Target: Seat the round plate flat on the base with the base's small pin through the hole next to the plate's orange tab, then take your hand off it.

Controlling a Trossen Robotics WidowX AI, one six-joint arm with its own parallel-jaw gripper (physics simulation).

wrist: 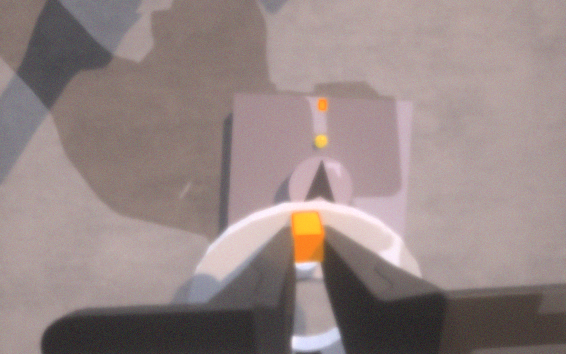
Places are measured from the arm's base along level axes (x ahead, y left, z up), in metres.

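Pixels of known places: gripper, fingertip midpoint: (305,236).
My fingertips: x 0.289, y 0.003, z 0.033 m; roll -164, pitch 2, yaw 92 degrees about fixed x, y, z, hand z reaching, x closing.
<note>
Behind a point stands the place of what it marks.
My gripper (305,236) {z 0.033, x 0.289, y 0.003 m} is shut on the orange tab (306,223) {z 0.042, x 0.282, y 0.003 m} of the round plate. The white plate (360,224) {z 0.032, x 0.285, y 0.025 m} hangs above the near part of the base, and the fingers cover much of it. The square pinkish-grey base (270,130) {z -0.053, x 0.235, y -0.017 m} lies beyond the plate in the view. On the base stand a small yellow pin (321,141) {z -0.047, x 0.244, y 0.018 m} and a thick round post (300,181) {z -0.034, x 0.270, y 0.003 m} with a dark triangle on it. The pin and most of the post show past the plate's far rim. An orange mark (322,105) {z -0.052, x 0.219, y 0.019 m} is near the base's far edge. The small hole beside the tab is partly hidden.
The base stands on a grey-brown table top (480,175) {z -0.077, x 0.269, y 0.143 m}. Dark shadows of the arm fall across the table at the upper left and over much of the base.
</note>
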